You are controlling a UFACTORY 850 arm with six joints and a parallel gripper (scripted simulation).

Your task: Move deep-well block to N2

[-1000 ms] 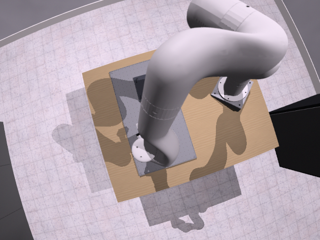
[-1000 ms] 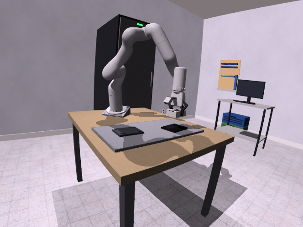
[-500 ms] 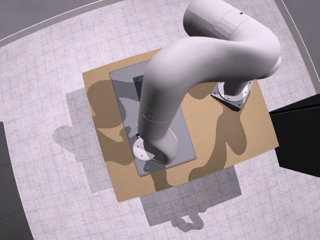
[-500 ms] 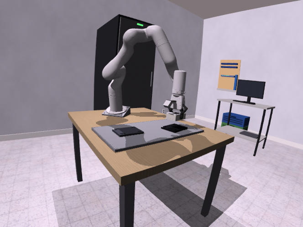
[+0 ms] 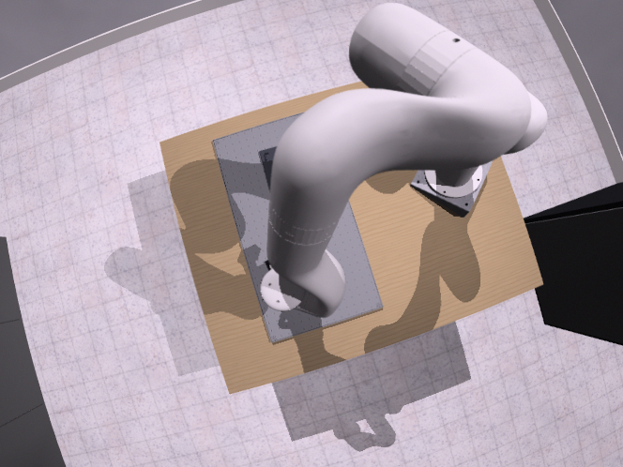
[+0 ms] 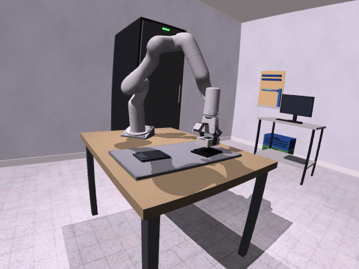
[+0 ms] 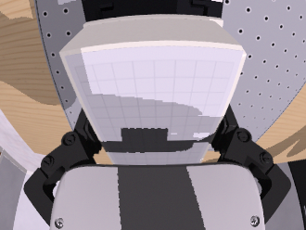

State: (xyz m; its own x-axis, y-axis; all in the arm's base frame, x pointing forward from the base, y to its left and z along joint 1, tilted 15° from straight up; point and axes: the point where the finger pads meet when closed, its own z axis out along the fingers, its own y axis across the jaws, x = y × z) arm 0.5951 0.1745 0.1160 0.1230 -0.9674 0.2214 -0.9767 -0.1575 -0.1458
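My gripper is now 6 cm above the plate nest N2. From my hand the other things lie so: plate nest N1: 34 cm to the right, 8 cm behind, 6 cm below; then white deep-well block: right at my hand.
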